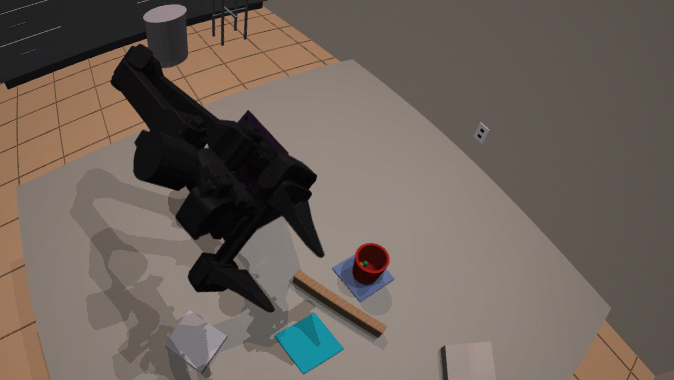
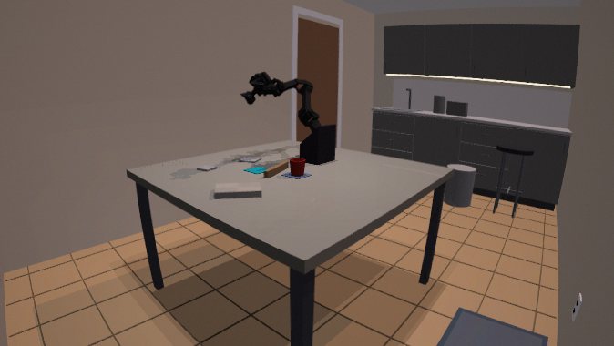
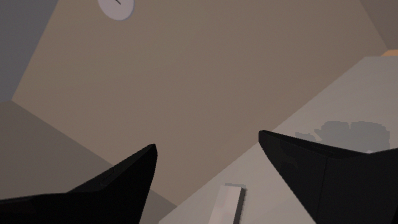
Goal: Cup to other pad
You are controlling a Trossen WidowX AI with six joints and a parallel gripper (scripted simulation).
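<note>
Right now the red cup is 360 mm below my gripper tip, 270 mm to the left of it and 70 mm behind it. Round my gripper tip: teal pad (410 mm below, 70 mm to the left, 10 mm behind); pale grey square (400 mm below, 140 mm behind, 130 mm to the right); wooden bar (400 mm below, 170 mm to the left, 40 mm behind).
</note>
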